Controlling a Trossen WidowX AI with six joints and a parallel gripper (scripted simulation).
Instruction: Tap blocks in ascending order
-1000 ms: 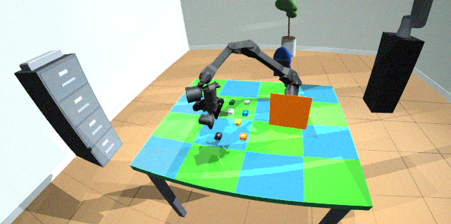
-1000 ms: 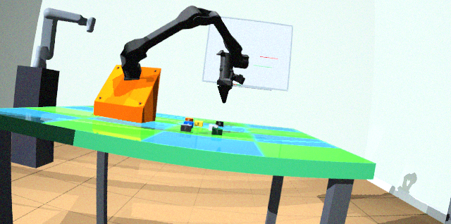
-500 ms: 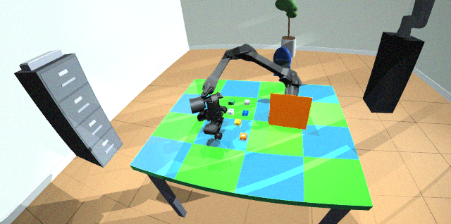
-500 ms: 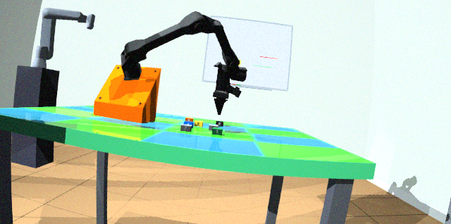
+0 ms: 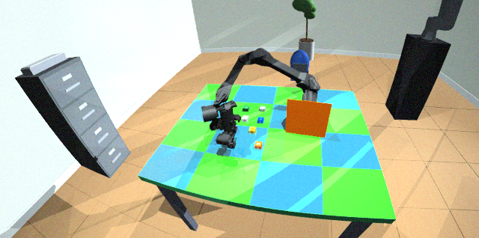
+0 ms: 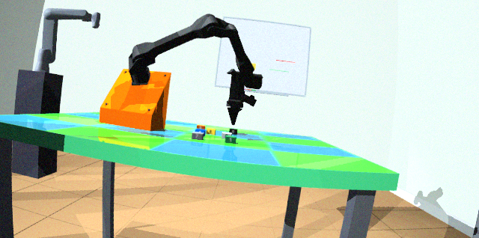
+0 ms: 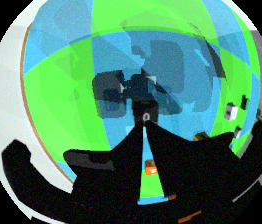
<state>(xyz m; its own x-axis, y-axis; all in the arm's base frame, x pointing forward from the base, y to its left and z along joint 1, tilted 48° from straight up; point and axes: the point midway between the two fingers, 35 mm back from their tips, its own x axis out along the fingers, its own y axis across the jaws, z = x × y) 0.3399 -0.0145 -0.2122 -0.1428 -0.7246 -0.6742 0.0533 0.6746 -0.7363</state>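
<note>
Now: gripper tip 1 cm to the left of the black block and 2 cm above it. From my gripper tip the other things lie so: orange block: 13 cm behind, 2 cm to the right, 2 cm below; then blue block: 11 cm behind, 21 cm to the right, 2 cm below; then yellow block: 8 cm behind, 12 cm to the right, 2 cm below.
</note>
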